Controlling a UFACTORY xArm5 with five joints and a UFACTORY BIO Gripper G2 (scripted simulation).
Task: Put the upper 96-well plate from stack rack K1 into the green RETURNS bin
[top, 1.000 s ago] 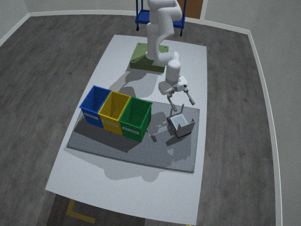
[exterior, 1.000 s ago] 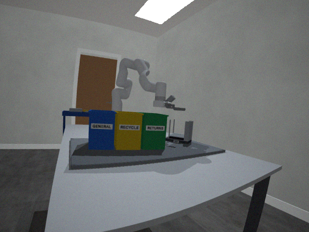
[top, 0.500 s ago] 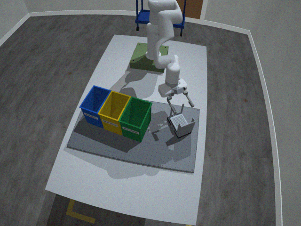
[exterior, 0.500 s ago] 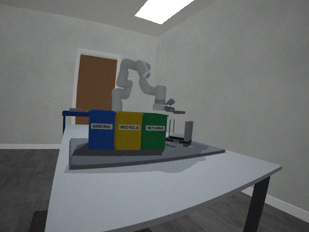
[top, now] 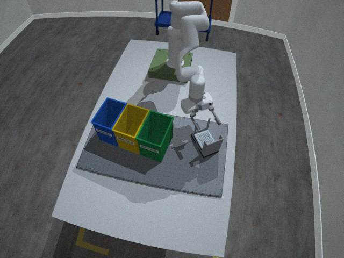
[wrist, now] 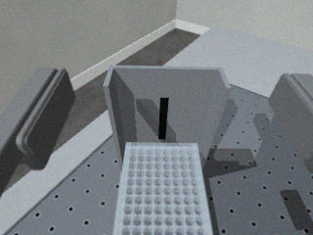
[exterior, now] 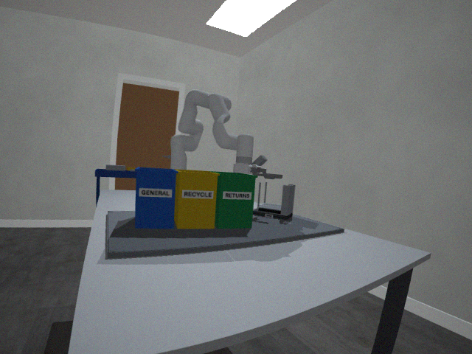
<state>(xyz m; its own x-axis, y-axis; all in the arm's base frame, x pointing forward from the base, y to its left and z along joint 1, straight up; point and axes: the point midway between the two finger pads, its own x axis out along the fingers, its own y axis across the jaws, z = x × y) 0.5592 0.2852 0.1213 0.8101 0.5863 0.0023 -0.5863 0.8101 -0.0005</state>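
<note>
My gripper is now 20 mm short of the black plate, 10 mm to the right of it and 140 mm above it. The rest, counted from my hand: blue general bin (50 mm ahead, 510 mm to the right, 80 mm below); then green returns bin (80 mm ahead, 250 mm to the right, 80 mm below); then yellow recycle bin (60 mm ahead, 380 mm to the right, 80 mm below).
</note>
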